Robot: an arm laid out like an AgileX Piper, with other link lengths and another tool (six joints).
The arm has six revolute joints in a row. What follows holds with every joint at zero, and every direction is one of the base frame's. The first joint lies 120.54 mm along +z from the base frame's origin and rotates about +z. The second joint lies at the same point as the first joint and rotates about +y. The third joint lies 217.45 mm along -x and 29.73 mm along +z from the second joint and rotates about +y. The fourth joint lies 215.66 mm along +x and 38.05 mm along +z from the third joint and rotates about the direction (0.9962, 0, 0.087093). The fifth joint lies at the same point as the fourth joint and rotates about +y. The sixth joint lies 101.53 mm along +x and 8.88 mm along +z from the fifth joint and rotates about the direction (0.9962, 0, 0.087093). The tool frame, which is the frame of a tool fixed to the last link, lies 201.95 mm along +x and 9 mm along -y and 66.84 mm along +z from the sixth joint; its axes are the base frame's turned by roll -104.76, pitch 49.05 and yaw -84.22 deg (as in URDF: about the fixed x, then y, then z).
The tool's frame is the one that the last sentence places.
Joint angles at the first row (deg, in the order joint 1, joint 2, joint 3, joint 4, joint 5, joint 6):
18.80 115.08 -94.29 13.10 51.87 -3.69
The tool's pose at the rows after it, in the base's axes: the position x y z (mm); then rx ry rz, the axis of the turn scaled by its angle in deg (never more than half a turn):
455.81 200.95 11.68 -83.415 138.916 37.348
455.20 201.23 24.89 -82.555 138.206 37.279
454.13 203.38 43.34 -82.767 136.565 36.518
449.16 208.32 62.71 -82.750 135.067 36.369
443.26 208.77 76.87 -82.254 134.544 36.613
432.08 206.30 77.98 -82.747 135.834 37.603
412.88 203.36 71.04 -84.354 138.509 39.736
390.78 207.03 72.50 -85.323 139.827 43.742
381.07 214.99 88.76 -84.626 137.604 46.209
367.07 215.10 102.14 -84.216 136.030 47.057
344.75 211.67 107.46 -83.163 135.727 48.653
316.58 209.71 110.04 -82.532 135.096 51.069
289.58 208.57 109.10 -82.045 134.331 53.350
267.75 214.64 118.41 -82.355 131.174 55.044
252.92 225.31 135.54 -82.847 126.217 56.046
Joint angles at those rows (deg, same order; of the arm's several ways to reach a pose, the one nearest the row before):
18.82 113.47 -94.29 13.10 53.04 -3.28
18.86 111.67 -94.29 13.10 53.82 -2.52
19.17 109.24 -94.29 12.89 54.63 -2.29
19.95 106.51 -94.29 12.73 55.87 -1.34
20.20 104.24 -94.29 12.66 57.48 -0.40
20.20 103.07 -94.29 12.60 60.23 0.00
20.20 102.41 -94.29 12.79 64.52 0.00
20.20 100.96 -94.29 14.57 68.91 0.00
20.20 97.88 -93.06 16.81 69.58 0.00
20.20 93.13 -89.55 17.87 69.70 0.00
20.20 87.21 -83.80 18.93 69.75 0.55
20.20 80.40 -76.98 20.65 69.95 0.64
20.35 73.83 -70.14 22.32 69.80 0.64
21.30 67.34 -65.15 24.20 69.36 0.64
22.88 61.50 -61.76 26.08 68.01 0.70

